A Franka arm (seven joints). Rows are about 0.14 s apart.
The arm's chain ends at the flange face. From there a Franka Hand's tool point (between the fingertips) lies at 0.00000 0.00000 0.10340 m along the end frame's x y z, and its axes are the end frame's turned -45 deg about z.
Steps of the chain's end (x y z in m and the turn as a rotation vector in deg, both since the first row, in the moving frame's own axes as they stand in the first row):
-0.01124, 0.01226, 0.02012, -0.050, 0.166, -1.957
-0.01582, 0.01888, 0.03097, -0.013, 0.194, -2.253
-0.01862, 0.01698, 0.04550, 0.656, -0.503, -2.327
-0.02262, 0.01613, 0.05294, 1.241, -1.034, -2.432
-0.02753, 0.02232, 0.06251, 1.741, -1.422, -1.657
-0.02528, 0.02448, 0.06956, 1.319, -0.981, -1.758
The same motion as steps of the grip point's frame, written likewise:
-0.01646, 0.00099, 0.02012, -0.153, 0.082, -1.957
-0.02430, 0.00242, 0.03097, -0.146, 0.128, -2.253
-0.02501, -0.00264, 0.04549, 0.820, 0.108, -2.327
-0.02720, -0.00750, 0.05290, 1.609, 0.146, -2.432
-0.03490, -0.00772, 0.06243, 2.237, 0.226, -1.657
-0.03480, -0.00351, 0.06952, 1.626, 0.239, -1.758

